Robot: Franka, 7 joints.
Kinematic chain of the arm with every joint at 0, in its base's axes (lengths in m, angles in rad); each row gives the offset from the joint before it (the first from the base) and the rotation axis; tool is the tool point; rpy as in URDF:
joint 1: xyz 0 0 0.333 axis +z
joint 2: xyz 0 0 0 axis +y
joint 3: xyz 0 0 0.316 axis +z
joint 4: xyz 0.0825 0 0 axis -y
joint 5: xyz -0.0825 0 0.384 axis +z
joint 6: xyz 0 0 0 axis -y
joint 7: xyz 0.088 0 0 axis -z
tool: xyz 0 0 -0.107 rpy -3.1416 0 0
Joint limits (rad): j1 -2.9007..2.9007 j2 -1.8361..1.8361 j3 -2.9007..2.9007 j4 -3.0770..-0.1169 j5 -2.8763..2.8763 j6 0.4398..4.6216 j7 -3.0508..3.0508
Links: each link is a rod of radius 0.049 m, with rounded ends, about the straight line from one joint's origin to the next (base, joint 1, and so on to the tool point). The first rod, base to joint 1, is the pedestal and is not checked.
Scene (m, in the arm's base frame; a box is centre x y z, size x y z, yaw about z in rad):
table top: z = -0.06
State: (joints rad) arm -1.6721 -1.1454 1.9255 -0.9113 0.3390 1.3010 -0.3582
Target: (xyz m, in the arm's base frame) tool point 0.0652 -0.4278 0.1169
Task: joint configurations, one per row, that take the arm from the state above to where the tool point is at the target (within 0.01 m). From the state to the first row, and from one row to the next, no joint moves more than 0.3 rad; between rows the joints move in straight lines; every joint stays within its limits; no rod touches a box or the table.
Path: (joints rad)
1: -1.9178 -1.2835 1.9384 -1.1740 0.3342 1.4110 -0.3582
2: -2.1635 -1.4217 1.9513 -1.4366 0.3294 1.5209 -0.3582
3: -2.4093 -1.5598 1.9642 -1.6993 0.3246 1.6309 -0.3582
4: -2.6550 -1.6980 1.9771 -1.9619 0.3198 1.7408 -0.3582
5: -2.9007 -1.8361 1.9900 -2.2246 0.3150 1.8508 -0.3582

